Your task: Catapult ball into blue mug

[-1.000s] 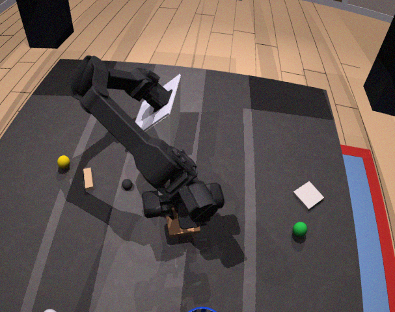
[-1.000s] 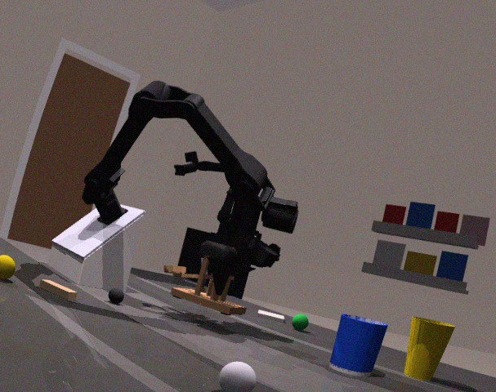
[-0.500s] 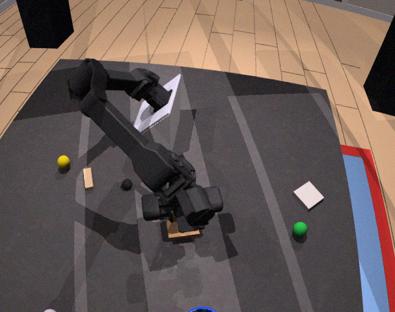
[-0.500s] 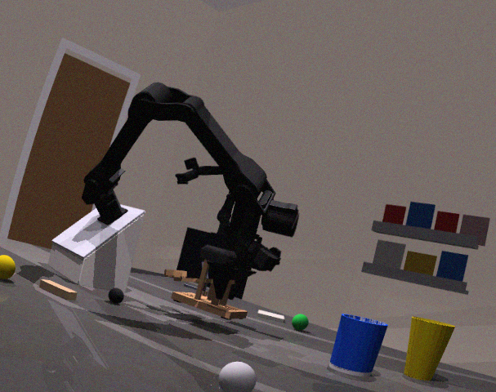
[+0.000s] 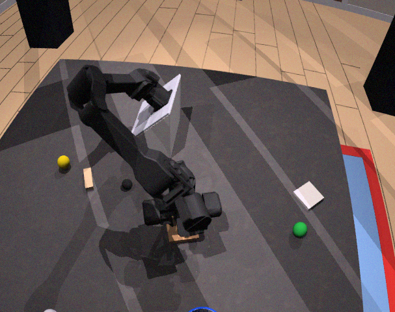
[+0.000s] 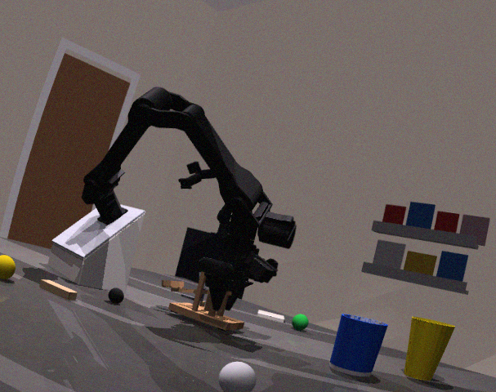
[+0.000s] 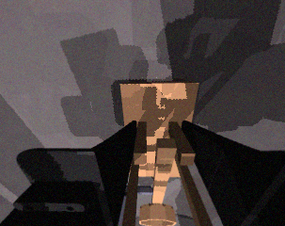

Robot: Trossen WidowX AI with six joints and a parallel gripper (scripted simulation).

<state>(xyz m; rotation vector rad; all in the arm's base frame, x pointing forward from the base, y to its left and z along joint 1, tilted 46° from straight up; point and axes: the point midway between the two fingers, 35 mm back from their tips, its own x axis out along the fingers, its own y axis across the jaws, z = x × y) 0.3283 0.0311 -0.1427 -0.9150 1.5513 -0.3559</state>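
The catapult upright frame is 4 cm behind my gripper tip, 2 cm to the right of it and 5 cm above it. From my gripper tip the other things lie so: blue mug 27 cm ahead, 10 cm to the left, 1 cm below; black ball 11 cm behind, 19 cm to the right, 2 cm below; green ball 5 cm behind, 33 cm to the left, 2 cm below.
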